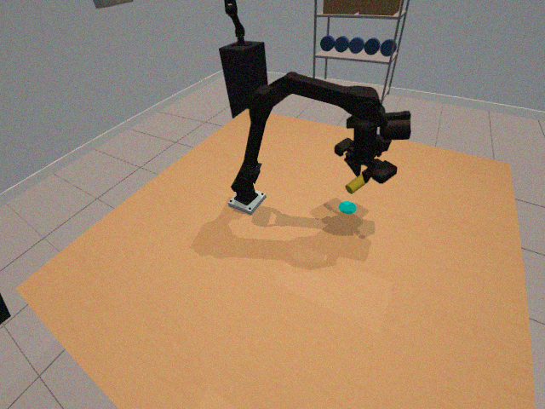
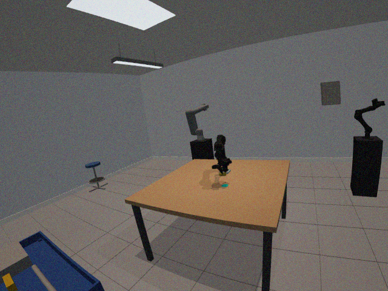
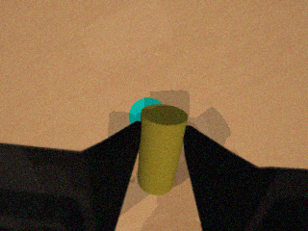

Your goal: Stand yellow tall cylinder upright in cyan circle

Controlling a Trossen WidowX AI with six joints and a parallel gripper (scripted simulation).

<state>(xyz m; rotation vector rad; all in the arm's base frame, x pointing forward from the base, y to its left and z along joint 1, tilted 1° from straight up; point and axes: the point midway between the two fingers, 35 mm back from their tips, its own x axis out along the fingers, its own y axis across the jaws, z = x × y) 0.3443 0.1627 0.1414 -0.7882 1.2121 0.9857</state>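
My gripper tip is 20 mm past the cyan circle, 20 mm to the left of it and 120 mm above it. From my gripper tip the other things lie so: yellow tall cylinder 10 mm behind, 20 mm to the right, 10 mm below.
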